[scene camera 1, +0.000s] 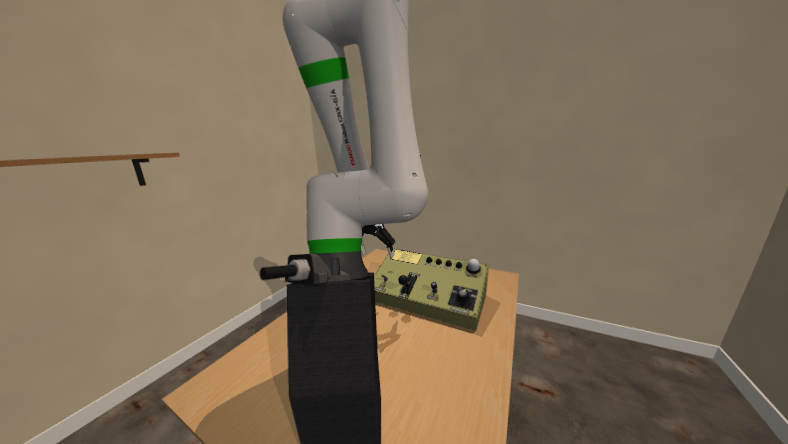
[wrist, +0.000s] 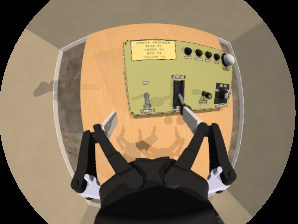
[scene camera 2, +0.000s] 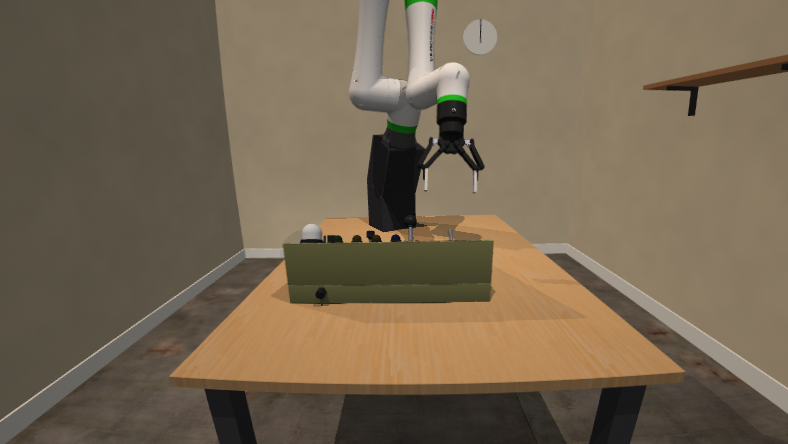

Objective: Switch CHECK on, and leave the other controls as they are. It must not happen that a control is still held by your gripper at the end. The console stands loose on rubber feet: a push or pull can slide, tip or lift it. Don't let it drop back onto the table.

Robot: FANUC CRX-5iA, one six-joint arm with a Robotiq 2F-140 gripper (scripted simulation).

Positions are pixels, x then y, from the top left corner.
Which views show the console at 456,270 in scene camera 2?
Scene camera 1, the wrist view and scene camera 2: all of them.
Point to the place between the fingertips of the gripper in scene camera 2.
450,191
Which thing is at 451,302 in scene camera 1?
A console.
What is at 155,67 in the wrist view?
A console.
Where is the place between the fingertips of the gripper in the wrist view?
At 150,114
